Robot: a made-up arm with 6 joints. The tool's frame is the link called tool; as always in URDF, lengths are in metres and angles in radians.
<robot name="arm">
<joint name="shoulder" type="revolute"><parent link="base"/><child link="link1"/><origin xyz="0.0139 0.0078 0.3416"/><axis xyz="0 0 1"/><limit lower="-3.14" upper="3.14"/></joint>
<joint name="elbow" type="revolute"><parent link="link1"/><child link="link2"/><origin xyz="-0.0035 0.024 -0.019"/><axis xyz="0 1 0"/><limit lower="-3.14" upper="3.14"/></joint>
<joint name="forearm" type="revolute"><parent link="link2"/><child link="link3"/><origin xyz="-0.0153 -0.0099 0.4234"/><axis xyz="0 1 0"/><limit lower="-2.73" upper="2.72"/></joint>
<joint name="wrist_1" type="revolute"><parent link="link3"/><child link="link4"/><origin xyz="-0.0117 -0.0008 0.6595"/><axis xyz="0 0 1"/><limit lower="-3.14" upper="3.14"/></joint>
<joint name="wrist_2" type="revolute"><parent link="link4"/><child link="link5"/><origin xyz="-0.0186 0.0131 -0.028"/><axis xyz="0 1 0"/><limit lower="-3.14" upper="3.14"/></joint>
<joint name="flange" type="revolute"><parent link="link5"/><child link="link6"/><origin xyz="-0.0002 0.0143 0.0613"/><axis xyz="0 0 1"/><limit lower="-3.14" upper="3.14"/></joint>
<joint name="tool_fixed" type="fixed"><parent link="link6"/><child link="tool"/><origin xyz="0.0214 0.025 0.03" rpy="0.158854 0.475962 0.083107"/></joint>
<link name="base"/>
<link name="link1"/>
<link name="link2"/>
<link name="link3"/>
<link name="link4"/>
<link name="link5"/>
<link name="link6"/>
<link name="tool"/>
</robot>
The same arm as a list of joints. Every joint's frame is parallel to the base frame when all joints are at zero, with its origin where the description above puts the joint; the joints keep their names.
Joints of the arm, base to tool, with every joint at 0 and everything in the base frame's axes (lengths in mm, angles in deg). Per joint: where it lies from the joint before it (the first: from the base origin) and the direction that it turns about. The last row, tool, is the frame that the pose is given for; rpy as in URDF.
shoulder: axis +z xyz 13.9 7.8 341.6
elbow: axis +y xyz -3.5 24.0 -19.0
forearm: axis +y xyz -15.3 -9.9 423.4
wrist_1: axis +z xyz -11.7 -0.8 659.5
wrist_2: axis +y xyz -18.6 13.1 -28.0
flange: axis +z xyz -0.2 14.3 61.3
tool: xyz 21.4 25.0 30.0 rpy 9.10 27.27 4.76
Joint limits (deg, base to tool): -179.91..179.91 -179.91..179.91 -156.42..155.84 -179.91..179.91 -179.91..179.91 -179.91..179.91

